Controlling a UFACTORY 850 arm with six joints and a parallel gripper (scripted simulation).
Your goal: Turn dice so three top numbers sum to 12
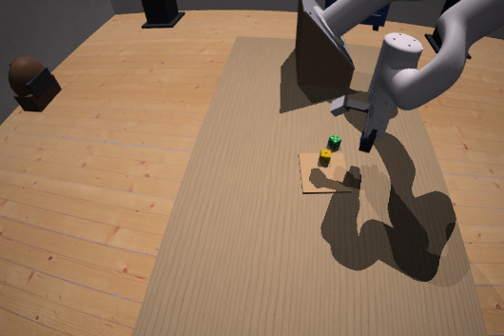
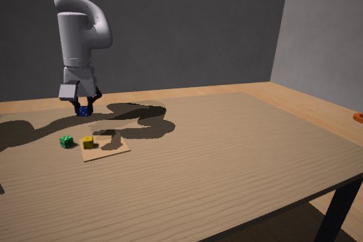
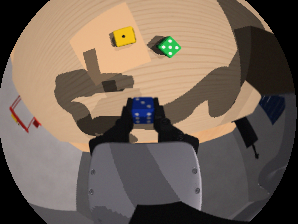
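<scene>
Right now the tan mat is 50 mm ahead of my hand, 110 mm to the right of it and 90 mm below it. The rest, counted from my hand: yellow die: 10 mm ahead, 110 mm to the right, 70 mm below; blue die: 10 mm below; green die: 60 mm behind, 80 mm to the right, 80 mm below.
</scene>
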